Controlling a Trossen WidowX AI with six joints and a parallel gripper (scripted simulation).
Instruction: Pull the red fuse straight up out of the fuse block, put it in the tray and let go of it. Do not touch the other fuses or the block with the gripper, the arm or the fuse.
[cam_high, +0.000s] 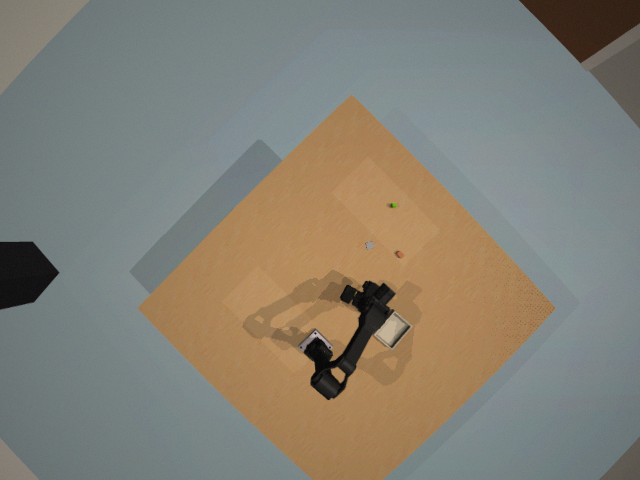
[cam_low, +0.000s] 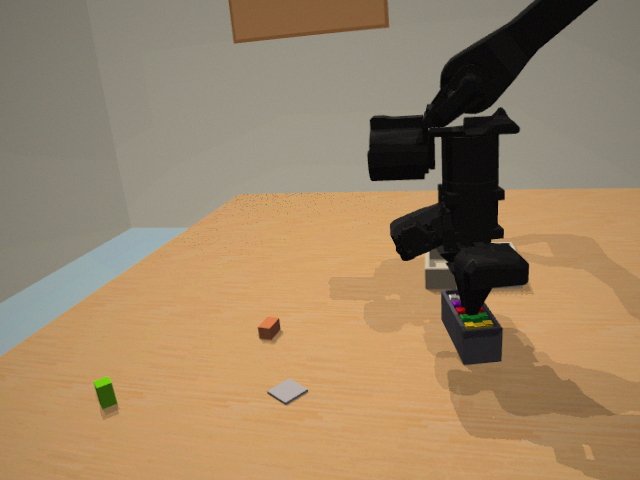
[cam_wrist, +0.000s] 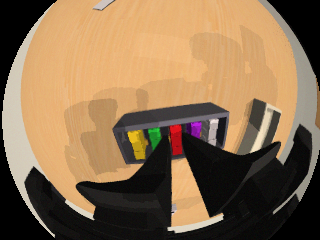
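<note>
The beige tray is 190 mm to the right of my gripper tip and 30 mm below it. From my gripper tip the other things lie so: red fuse: 10 mm below; then flat grey tile: 180 mm ahead, 130 mm to the left, 30 mm below.
</note>
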